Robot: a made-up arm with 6 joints. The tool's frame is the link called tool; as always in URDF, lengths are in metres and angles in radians. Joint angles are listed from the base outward.
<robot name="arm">
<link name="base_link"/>
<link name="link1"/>
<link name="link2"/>
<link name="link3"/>
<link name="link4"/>
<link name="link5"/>
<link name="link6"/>
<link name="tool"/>
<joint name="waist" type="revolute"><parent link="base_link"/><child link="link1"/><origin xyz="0.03 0.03 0.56"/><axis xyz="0 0 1"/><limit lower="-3.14" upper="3.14"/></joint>
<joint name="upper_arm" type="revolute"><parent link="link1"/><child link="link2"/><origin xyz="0.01 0.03 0.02" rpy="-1.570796 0 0"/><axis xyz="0 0 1"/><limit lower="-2.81" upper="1.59"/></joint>
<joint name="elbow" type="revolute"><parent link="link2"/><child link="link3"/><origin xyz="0.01 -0.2 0" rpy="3.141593 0 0"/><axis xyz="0 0 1"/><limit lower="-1.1" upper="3.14"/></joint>
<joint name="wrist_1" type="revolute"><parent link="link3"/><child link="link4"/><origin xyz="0.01 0 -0.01" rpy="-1.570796 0 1.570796"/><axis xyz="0 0 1"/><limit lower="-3.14" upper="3.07"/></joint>
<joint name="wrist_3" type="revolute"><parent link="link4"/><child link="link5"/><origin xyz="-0.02 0.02 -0.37" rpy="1.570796 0 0"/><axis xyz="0 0 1"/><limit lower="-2.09" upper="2.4"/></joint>
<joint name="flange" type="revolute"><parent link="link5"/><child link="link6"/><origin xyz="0.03 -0.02 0.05" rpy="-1.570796 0 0"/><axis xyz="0 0 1"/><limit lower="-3.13" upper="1.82"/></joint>
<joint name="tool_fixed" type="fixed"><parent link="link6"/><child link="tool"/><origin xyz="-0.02 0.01 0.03" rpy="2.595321 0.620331 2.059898"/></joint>
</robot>
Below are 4 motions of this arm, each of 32 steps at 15 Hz.
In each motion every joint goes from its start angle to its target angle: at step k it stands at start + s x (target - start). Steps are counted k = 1, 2, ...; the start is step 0. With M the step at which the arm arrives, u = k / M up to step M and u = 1 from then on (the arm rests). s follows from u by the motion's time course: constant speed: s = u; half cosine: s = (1 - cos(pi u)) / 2; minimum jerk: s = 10 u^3 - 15 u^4 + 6 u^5.
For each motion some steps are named. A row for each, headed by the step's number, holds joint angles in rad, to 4 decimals.
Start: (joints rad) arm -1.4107 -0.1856 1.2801 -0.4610 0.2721 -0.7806
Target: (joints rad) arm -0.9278 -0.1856 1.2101 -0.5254 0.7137 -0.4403
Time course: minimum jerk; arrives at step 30
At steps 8, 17, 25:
8: -1.3518 -0.1856 1.2716 -0.4688 0.3259 -0.7391
17: -1.1096 -0.1856 1.2365 -0.5012 0.5474 -0.5684
25: -0.9449 -0.1856 1.2126 -0.5231 0.6980 -0.4524

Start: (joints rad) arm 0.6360 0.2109 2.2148 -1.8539 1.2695 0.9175
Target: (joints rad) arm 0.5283 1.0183 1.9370 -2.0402 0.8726 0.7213
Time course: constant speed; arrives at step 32
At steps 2, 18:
2: 0.6293 0.2614 2.1974 -1.8655 1.2447 0.9052
18: 0.5754 0.6651 2.0585 -1.9587 1.0462 0.8071

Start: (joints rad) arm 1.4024 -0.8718 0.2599 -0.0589 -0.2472 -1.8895
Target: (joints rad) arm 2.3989 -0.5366 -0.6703 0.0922 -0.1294 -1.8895
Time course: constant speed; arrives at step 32
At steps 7, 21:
7: 1.6204 -0.7985 0.0564 -0.0258 -0.2214 -1.8895
21: 2.0564 -0.6518 -0.3505 0.0403 -0.1699 -1.8895

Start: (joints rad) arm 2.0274 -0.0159 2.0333 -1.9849 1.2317 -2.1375
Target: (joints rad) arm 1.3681 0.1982 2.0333 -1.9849 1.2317 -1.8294
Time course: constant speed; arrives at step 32
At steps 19, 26, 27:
19: 1.6359 0.1112 2.0333 -1.9849 1.2317 -1.9546
26: 1.4917 0.1581 2.0333 -1.9849 1.2317 -1.8872
27: 1.4711 0.1647 2.0333 -1.9849 1.2317 -1.8775

